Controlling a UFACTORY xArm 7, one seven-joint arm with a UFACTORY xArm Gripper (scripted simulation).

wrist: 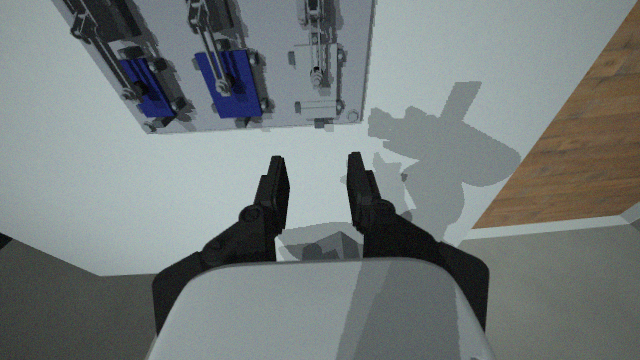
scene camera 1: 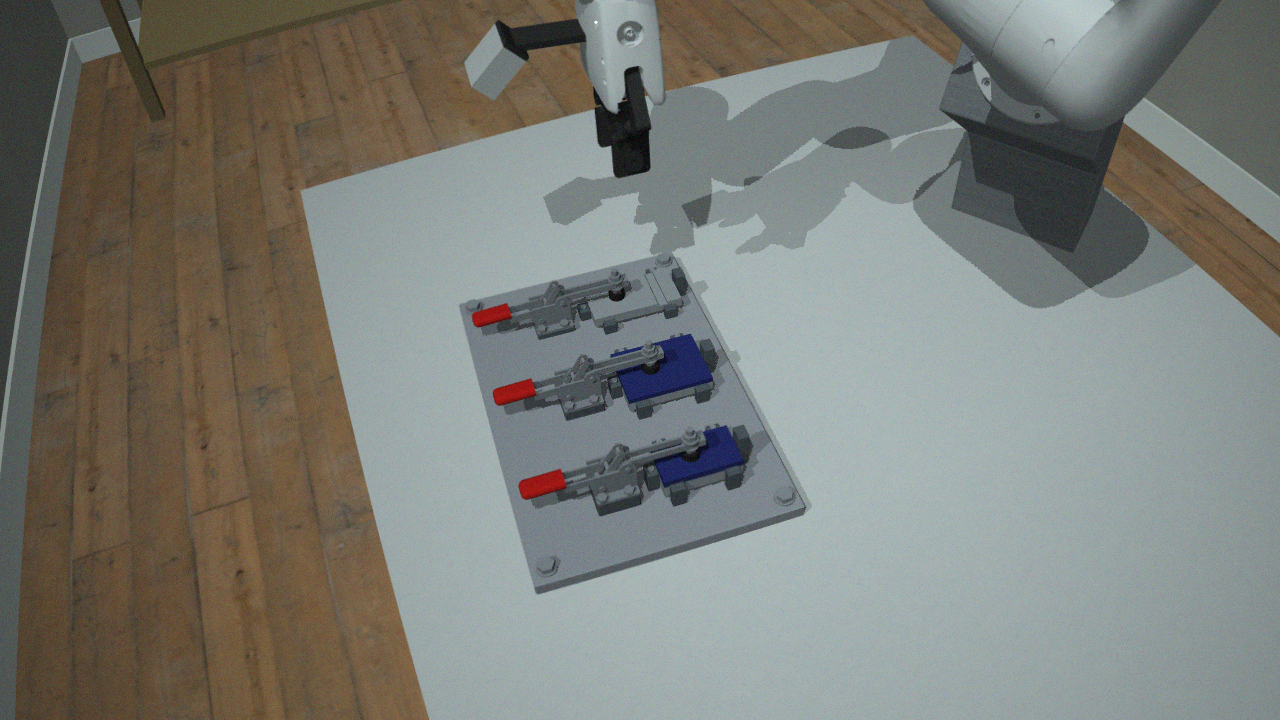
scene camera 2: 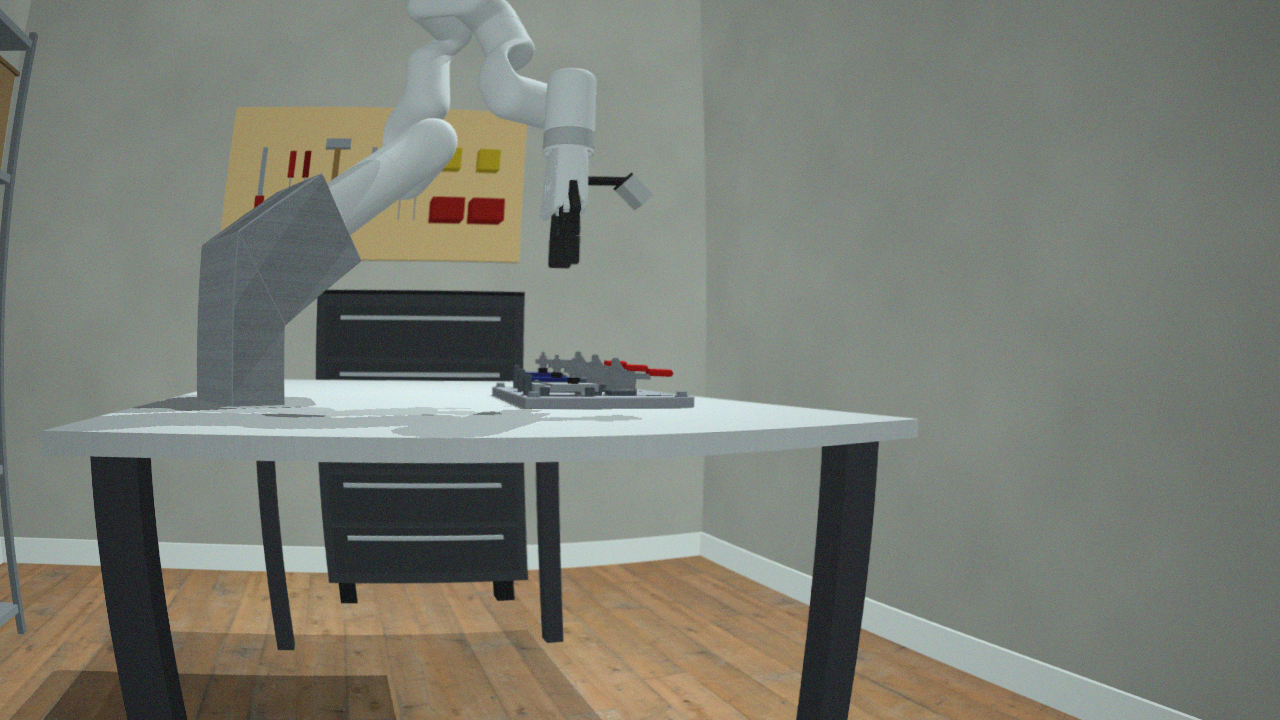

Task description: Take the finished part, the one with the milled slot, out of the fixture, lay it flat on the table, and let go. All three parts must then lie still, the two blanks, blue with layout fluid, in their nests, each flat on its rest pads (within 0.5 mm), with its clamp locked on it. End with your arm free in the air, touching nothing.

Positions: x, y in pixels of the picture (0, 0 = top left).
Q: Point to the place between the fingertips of my gripper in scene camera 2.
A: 563, 265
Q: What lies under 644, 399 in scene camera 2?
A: A grey fixture plate.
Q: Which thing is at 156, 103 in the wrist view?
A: A blue blank.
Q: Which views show my gripper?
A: The wrist view, scene camera 1 and scene camera 2: all of them.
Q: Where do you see a grey finished part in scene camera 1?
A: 647, 293
